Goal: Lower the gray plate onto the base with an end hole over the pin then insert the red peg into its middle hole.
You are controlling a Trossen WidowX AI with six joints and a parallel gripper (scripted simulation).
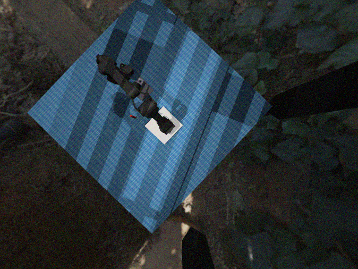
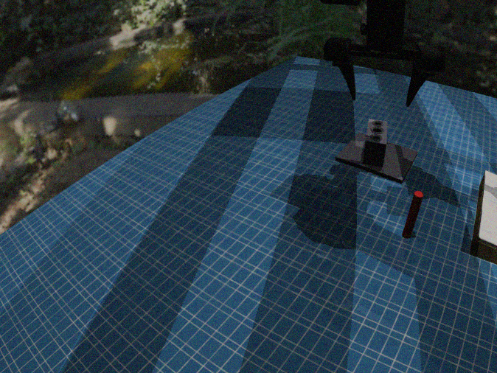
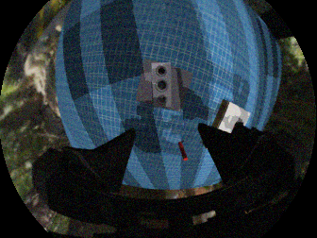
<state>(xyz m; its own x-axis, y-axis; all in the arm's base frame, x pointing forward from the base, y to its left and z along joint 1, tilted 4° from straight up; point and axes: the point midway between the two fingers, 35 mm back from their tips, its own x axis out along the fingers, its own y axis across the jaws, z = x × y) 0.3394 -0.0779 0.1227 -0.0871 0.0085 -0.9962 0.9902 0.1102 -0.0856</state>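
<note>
Now: gripper tip 15 cm to the right of the red peg, 10 cm above it and 8 cm past it. The rest, counted from my gripper tip: dark square base (13 cm below, 4 cm to the right); gray plate (9 cm below, 6 cm to the right).
</note>
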